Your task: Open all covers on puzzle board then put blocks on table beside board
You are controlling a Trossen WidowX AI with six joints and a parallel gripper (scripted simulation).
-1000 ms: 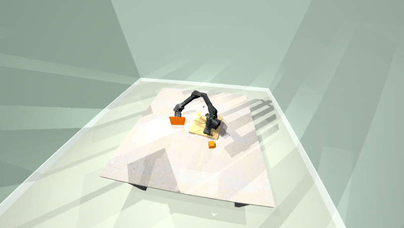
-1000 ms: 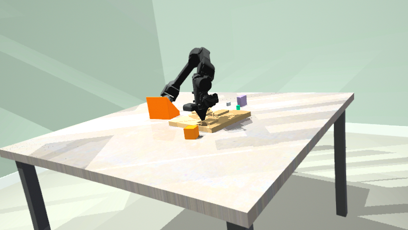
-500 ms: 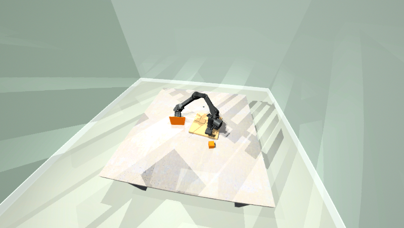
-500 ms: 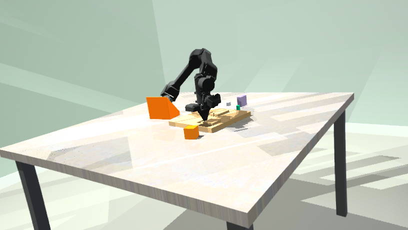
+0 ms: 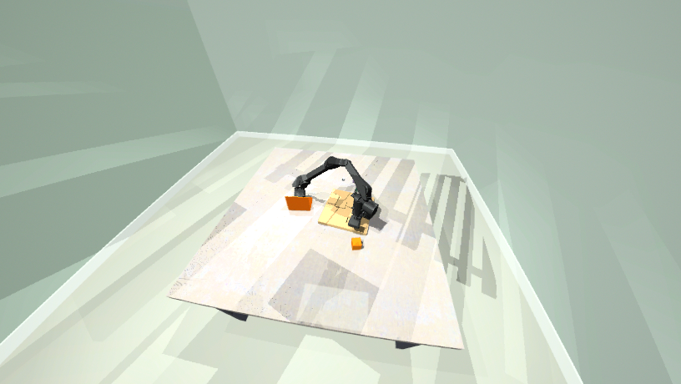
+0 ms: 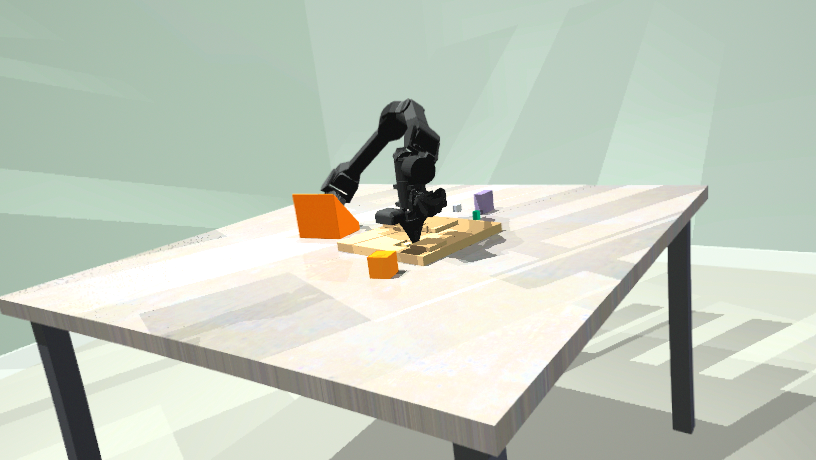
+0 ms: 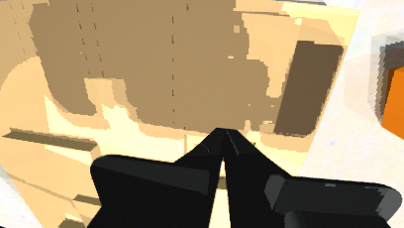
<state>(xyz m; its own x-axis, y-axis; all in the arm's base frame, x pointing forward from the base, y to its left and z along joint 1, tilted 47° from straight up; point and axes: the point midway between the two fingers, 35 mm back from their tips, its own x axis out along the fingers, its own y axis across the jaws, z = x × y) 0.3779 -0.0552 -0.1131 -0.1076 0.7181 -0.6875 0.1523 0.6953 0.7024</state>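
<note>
My gripper tip is now 14 cm to the left of the orange cube and 1 cm short of it. The rest, counted from my gripper tip: grey block: 40 cm to the left, 12 cm behind, 1 cm below; then purple block: 40 cm to the left, 3 cm behind, 1 cm above; then green block: 31 cm to the left, 1 cm below, 1 cm behind.
</note>
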